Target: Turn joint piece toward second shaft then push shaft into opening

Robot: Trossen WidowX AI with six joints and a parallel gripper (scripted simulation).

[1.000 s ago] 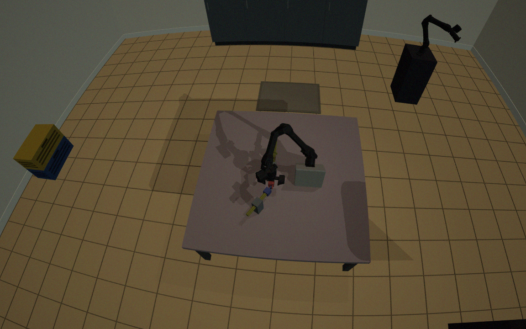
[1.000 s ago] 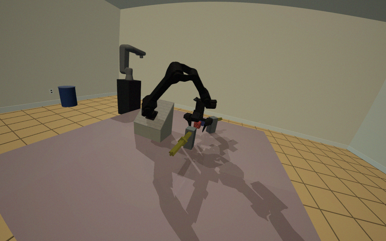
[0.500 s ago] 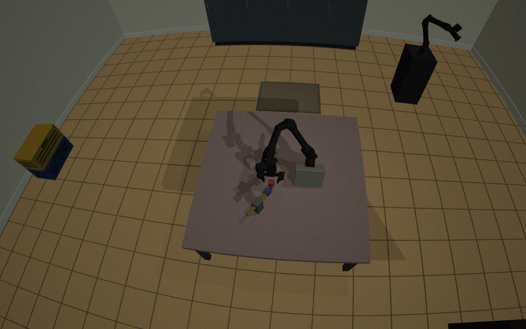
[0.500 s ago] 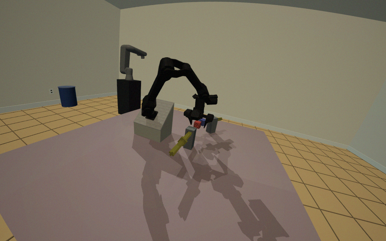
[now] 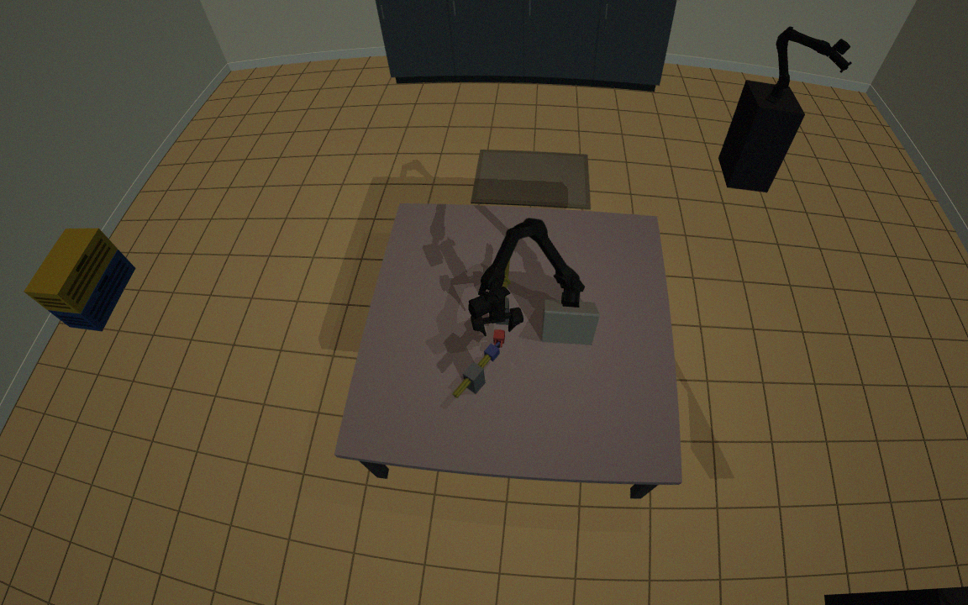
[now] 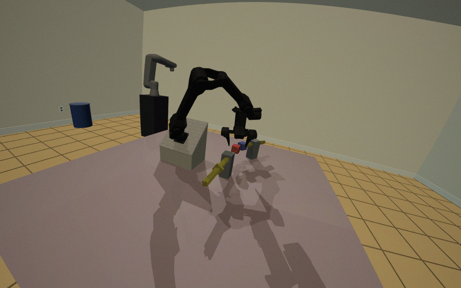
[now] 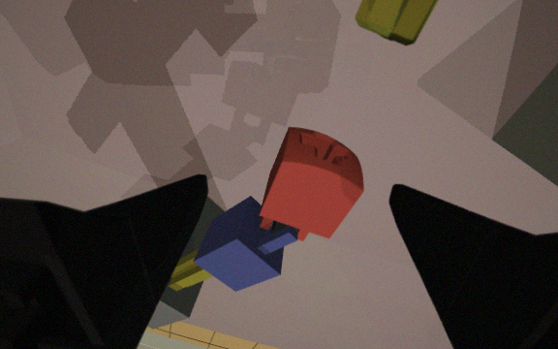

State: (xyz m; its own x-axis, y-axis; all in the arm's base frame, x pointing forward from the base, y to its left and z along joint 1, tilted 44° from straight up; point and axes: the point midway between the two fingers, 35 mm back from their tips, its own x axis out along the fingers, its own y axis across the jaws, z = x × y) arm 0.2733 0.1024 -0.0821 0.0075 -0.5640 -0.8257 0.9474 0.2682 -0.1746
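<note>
My gripper tip is 2 cm above the red joint piece, 1 cm to the right of it and 1 cm past it.
</note>
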